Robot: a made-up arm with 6 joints. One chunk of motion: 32 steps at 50 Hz.
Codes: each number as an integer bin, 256 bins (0 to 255) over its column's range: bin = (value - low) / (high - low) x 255, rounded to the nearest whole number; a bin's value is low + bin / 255 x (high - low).
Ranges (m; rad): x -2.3..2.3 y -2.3..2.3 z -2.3..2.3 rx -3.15..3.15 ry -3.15..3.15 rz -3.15..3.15
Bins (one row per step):
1: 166 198 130 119 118 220
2: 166 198 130 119 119 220
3: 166 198 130 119 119 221
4: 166 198 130 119 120 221
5: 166 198 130 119 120 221
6: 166 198 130 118 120 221
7: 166 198 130 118 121 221
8: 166 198 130 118 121 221
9: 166 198 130 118 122 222
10: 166 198 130 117 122 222
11: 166 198 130 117 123 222
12: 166 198 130 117 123 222
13: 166 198 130 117 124 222
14: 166 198 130 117 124 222
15: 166 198 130 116 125 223
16: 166 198 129 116 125 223
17: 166 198 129 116 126 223
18: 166 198 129 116 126 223
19: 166 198 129 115 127 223
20: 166 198 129 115 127 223
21: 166 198 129 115 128 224
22: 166 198 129 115 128 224
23: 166 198 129 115 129 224
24: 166 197 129 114 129 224
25: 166 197 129 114 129 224
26: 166 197 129 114 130 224
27: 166 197 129 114 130 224
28: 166 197 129 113 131 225
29: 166 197 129 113 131 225
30: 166 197 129 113 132 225
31: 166 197 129 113 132 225
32: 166 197 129 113 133 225
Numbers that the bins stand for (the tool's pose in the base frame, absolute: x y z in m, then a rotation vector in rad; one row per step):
1: 0.6945 1.2718 0.0451 -0.2100 -0.2347 2.2853
2: 0.6945 1.2718 0.0451 -0.2100 -0.2100 2.2853
3: 0.6945 1.2718 0.0451 -0.2100 -0.2100 2.3100
4: 0.6945 1.2718 0.0451 -0.2100 -0.1853 2.3100
5: 0.6945 1.2718 0.0451 -0.2100 -0.1853 2.3100
6: 0.6945 1.2718 0.0451 -0.2347 -0.1853 2.3100
7: 0.6945 1.2718 0.0451 -0.2347 -0.1606 2.3100
8: 0.6945 1.2718 0.0451 -0.2347 -0.1606 2.3100
9: 0.6945 1.2718 0.0451 -0.2347 -0.1359 2.3347
10: 0.6945 1.2718 0.0451 -0.2594 -0.1359 2.3347
11: 0.6945 1.2718 0.0451 -0.2594 -0.1112 2.3347
12: 0.6945 1.2718 0.0451 -0.2594 -0.1112 2.3347
13: 0.6945 1.2718 0.0451 -0.2594 -0.0865 2.3347
14: 0.6945 1.2718 0.0451 -0.2594 -0.0865 2.3347
15: 0.6945 1.2718 0.0451 -0.2841 -0.0618 2.3594
16: 0.6945 1.2718 0.0271 -0.2841 -0.0618 2.3594
17: 0.6945 1.2718 0.0271 -0.2841 -0.0371 2.3594
18: 0.6945 1.2718 0.0271 -0.2841 -0.0371 2.3594
19: 0.6945 1.2718 0.0271 -0.3088 -0.0124 2.3594
20: 0.6945 1.2718 0.0271 -0.3088 -0.0124 2.3594
21: 0.6945 1.2718 0.0271 -0.3088 0.0124 2.3841
22: 0.6945 1.2718 0.0271 -0.3088 0.0124 2.3841
23: 0.6945 1.2718 0.0271 -0.3088 0.0371 2.3841
24: 0.6945 1.2537 0.0271 -0.3335 0.0371 2.3841
25: 0.6945 1.2537 0.0271 -0.3335 0.0371 2.3841
26: 0.6945 1.2537 0.0271 -0.3335 0.0618 2.3841
27: 0.6945 1.2537 0.0271 -0.3335 0.0618 2.3841
28: 0.6945 1.2537 0.0271 -0.3582 0.0865 2.4088
29: 0.6945 1.2537 0.0271 -0.3582 0.0865 2.4088
30: 0.6945 1.2537 0.0271 -0.3582 0.1112 2.4088
31: 0.6945 1.2537 0.0271 -0.3582 0.1112 2.4088
32: 0.6945 1.2537 0.0271 -0.3582 0.1359 2.4088

